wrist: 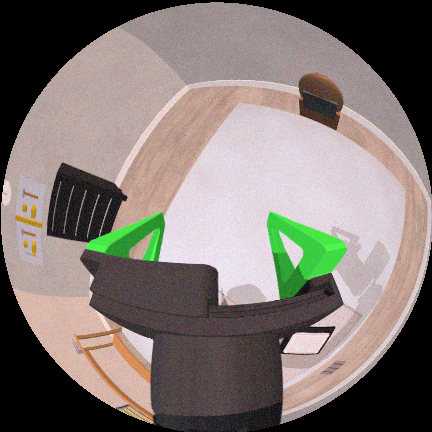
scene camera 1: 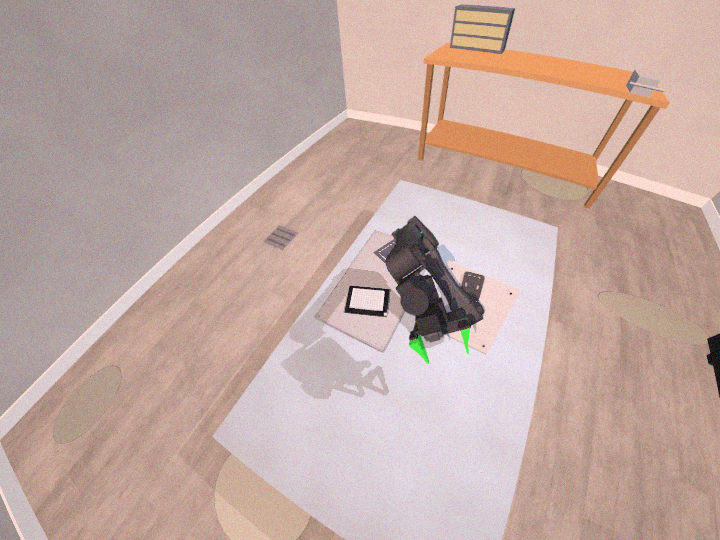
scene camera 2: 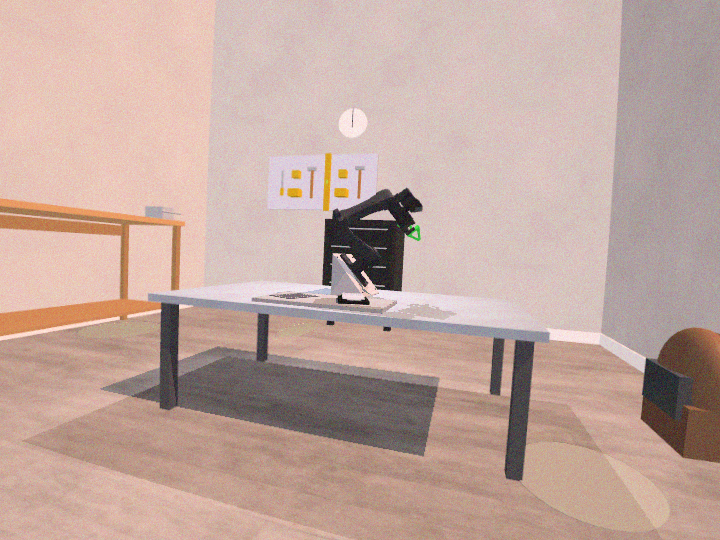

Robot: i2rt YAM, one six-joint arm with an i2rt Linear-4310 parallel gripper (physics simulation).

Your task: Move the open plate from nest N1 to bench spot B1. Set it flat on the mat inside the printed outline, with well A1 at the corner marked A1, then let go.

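Frame: origin at the arm's base, x left, y back, z up, level; metres.
Where they show: gripper, between the fingertips: [wrist: 215, 217] [scene camera 1: 448, 358] [scene camera 2: 415, 236]; arm's base, origin of its link: [scene camera 1: 467, 300] [scene camera 2: 353, 270].
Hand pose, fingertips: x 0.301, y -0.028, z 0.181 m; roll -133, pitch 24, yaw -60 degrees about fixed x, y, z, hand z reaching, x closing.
Note:
Each offset is from my fingertips to the top centre of the thing. "*": to the spot under its first point. Level surfaces: height alone.
The white plate @(dy -0.324, dx -0.212, dz -0.263 m) [scene camera 1: 367, 299] [wrist: 308, 342] lies flat inside a black rectangular frame @(* dy -0.375, dx -0.167, dz -0.263 m) [scene camera 1: 348, 301] on a beige perforated board @(* dy -0.218, dx -0.080, dz -0.289 m) [scene camera 1: 378, 340]. A small pale mark shows at one corner of the frame; I cannot read any labels. A dark patch with white dotted lines @(* dy -0.363, dx -0.477, dz -0.287 m) [scene camera 1: 384, 251] [scene camera 2: 286, 295] is on the same board, partly hidden by the arm in scene camera 1. I cannot tell the printed outline or its A1 corner clearly. My gripper [scene camera 1: 447, 357] [scene camera 2: 414, 233] [wrist: 215, 217] is wide open and empty, high above the table and apart from the plate.
A pinkish base board [scene camera 1: 494, 313] with a dark item [scene camera 1: 472, 283] lies beside the arm on the pale table @(dz -0.302 m) [scene camera 1: 407, 441] [scene camera 2: 494, 319]. A white slanted stand [scene camera 2: 343, 279] rises by the arm. A black drawer cabinet [scene camera 2: 392, 255] [wrist: 82, 205] and an orange bench [scene camera 1: 552, 69] stand beyond.

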